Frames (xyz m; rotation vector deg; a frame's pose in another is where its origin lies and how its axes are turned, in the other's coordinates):
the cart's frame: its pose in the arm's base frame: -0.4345 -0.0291 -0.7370 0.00 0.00 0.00
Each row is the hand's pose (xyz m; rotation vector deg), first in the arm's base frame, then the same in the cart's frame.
Working: the arm's base frame: its pose in the cart's frame: 0.4345 0.0291 0.7370 0.00 0.00 0.00

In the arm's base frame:
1: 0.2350 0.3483 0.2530 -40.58 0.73 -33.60
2: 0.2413 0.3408 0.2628 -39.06 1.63 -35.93
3: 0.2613 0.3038 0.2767 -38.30 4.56 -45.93
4: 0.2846 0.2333 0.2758 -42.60 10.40 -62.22
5: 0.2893 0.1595 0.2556 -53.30 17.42 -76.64
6: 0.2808 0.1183 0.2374 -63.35 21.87 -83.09
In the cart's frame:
1: 0.6695 0.3774 0.9900 -40.58 0.73 -33.60
2: 0.6758 0.3699 0.9998 -39.06 1.63 -35.93
3: 0.6958 0.3329 1.0137 -38.30 4.56 -45.93
4: 0.7191 0.2624 1.0128 -42.60 10.40 -62.22
5: 0.7238 0.1886 0.9926 -53.30 17.42 -76.64
6: 0.7153 0.1474 0.9744 -63.35 21.87 -83.09

